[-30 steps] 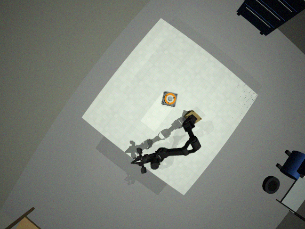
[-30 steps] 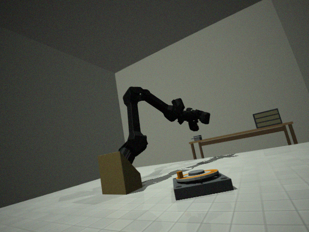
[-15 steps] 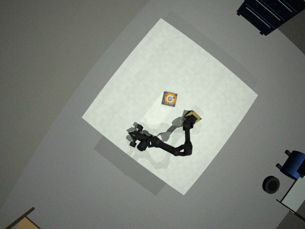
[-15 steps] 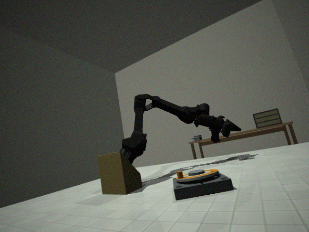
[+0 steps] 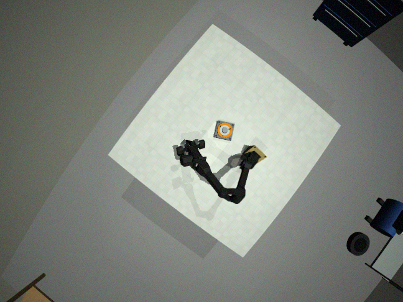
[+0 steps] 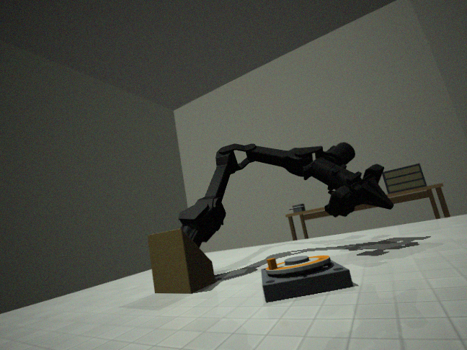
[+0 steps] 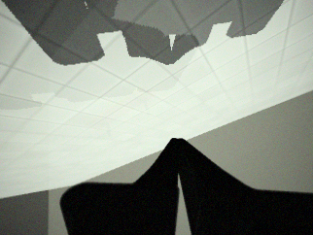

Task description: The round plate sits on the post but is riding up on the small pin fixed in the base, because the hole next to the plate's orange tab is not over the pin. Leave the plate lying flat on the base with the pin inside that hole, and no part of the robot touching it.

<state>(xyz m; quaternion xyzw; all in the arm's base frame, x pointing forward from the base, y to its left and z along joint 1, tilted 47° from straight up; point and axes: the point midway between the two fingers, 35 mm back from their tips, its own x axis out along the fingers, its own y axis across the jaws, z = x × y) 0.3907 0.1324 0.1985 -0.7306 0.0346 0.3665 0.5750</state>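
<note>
Right now the round plate is 16 cm behind my gripper tip, 25 cm to the right of it and 5 cm below it. From my gripper tip the other things lie so: dark square base: 15 cm behind, 23 cm to the right, 6 cm below.
</note>
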